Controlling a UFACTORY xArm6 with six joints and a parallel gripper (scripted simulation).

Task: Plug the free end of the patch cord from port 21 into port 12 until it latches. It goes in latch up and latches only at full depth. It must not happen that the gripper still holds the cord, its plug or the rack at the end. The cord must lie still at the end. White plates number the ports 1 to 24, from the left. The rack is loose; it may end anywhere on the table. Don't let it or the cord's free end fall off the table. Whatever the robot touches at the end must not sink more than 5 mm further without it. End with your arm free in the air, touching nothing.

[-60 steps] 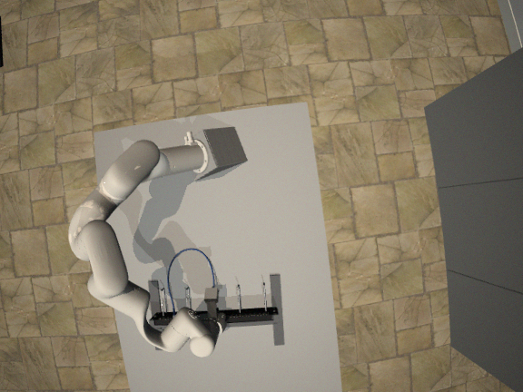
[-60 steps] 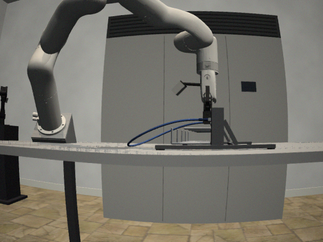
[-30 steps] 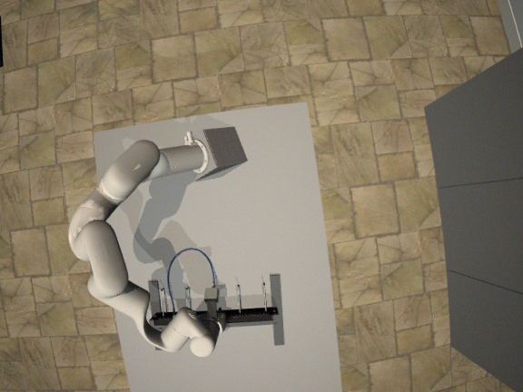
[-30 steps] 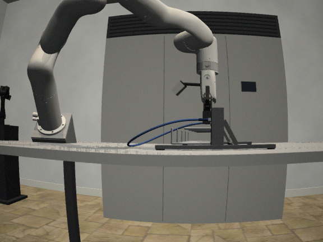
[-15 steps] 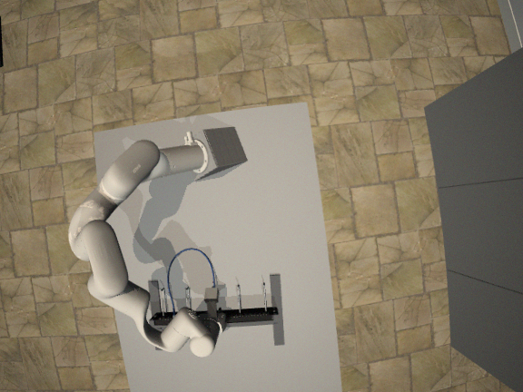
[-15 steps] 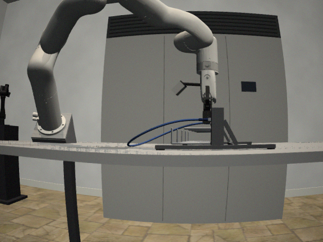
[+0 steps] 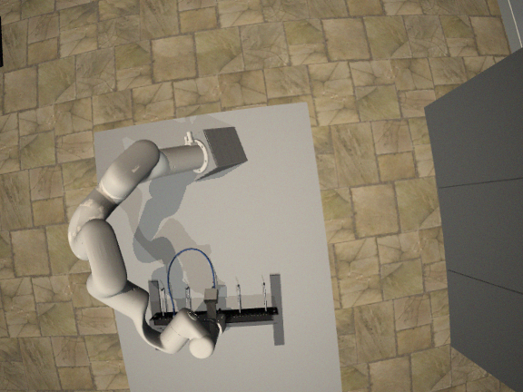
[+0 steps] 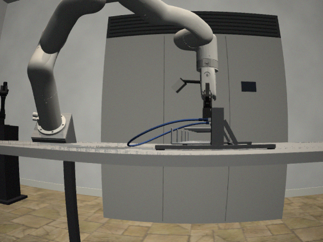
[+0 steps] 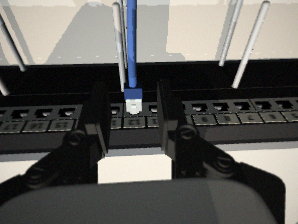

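Now: hand 20 mm short of the plug and 20 mm above it.
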